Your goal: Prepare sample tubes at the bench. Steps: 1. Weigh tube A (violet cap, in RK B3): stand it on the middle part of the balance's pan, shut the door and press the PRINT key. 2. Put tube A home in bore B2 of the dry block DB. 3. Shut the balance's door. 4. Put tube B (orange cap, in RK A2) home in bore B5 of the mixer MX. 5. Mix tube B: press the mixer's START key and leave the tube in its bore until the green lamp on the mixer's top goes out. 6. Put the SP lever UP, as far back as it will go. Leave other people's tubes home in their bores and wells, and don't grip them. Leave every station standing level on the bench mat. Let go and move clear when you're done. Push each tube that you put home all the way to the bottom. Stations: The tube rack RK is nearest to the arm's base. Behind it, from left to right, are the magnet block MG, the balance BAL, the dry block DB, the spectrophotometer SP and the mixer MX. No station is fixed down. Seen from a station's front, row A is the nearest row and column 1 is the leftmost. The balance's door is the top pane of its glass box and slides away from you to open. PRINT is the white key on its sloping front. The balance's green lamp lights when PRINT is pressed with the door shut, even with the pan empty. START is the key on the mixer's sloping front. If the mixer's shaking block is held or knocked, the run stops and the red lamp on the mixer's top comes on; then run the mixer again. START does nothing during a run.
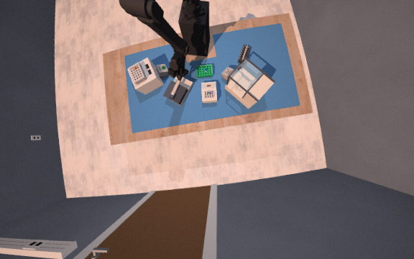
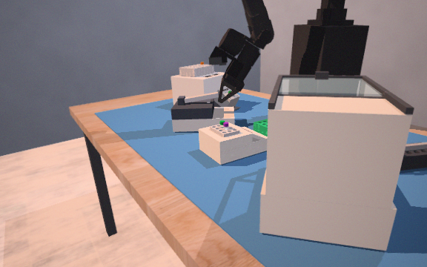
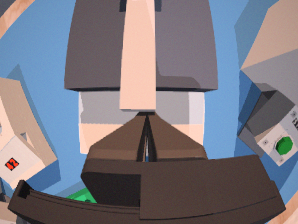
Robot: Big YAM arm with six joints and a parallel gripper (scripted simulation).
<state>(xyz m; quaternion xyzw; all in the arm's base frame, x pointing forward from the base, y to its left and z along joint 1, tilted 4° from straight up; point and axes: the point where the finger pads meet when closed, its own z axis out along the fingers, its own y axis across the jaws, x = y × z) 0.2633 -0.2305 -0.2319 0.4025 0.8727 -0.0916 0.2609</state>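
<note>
My gripper is now 5 cm short of the spectrophotometer lever, 4 cm to the left of it and 1 cm below it. Round my hand: rack (20 cm to the left, 7 cm below, 4 cm behind); blue-capped tube (21 cm to the left, 6 cm below, 2 cm behind); mixer's start key (16 cm behind, 9 cm to the right, 2 cm below).
</note>
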